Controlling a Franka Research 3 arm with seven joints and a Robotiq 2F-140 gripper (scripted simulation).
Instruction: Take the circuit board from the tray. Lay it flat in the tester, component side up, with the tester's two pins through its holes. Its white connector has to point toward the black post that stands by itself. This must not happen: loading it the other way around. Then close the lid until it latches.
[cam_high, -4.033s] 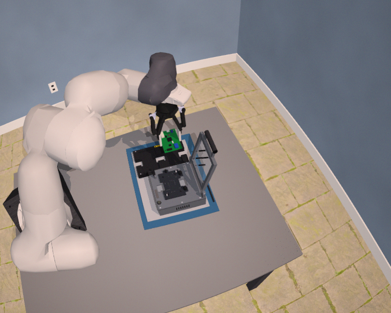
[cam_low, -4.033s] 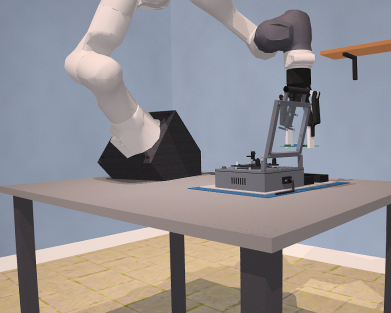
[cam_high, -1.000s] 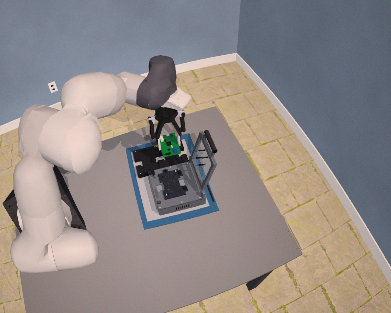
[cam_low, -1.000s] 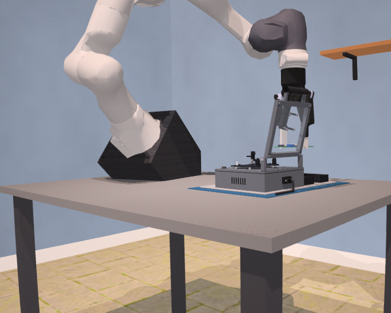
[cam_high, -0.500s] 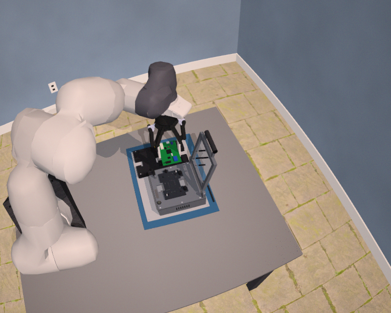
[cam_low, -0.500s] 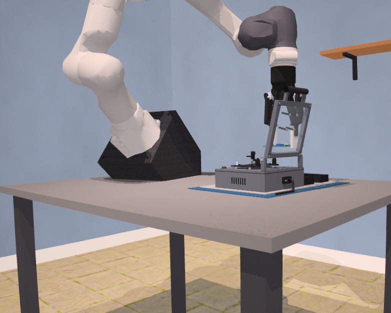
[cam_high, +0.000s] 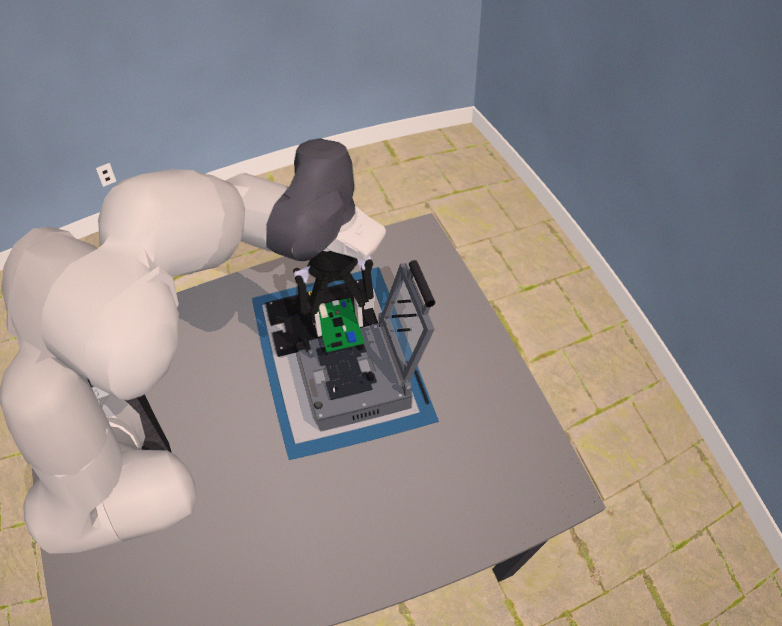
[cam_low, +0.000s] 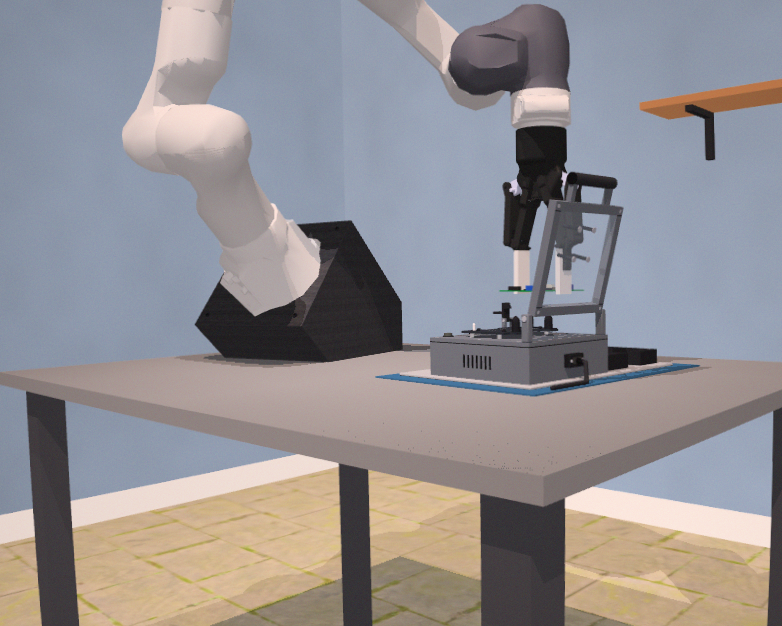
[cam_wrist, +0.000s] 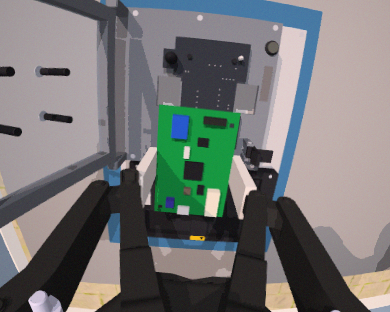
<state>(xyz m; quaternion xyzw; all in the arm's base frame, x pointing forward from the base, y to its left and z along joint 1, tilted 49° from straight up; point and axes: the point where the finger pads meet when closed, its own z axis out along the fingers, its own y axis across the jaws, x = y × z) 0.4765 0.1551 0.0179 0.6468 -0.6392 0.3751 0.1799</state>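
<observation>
My hand is 80 mm above the black nest, 60 mm to the left of it and 10 mm past it. From my hand the other things lie so: tester lid 110 mm ahead, 70 mm to the right, 40 mm above; then green circuit board 20 mm below.
</observation>
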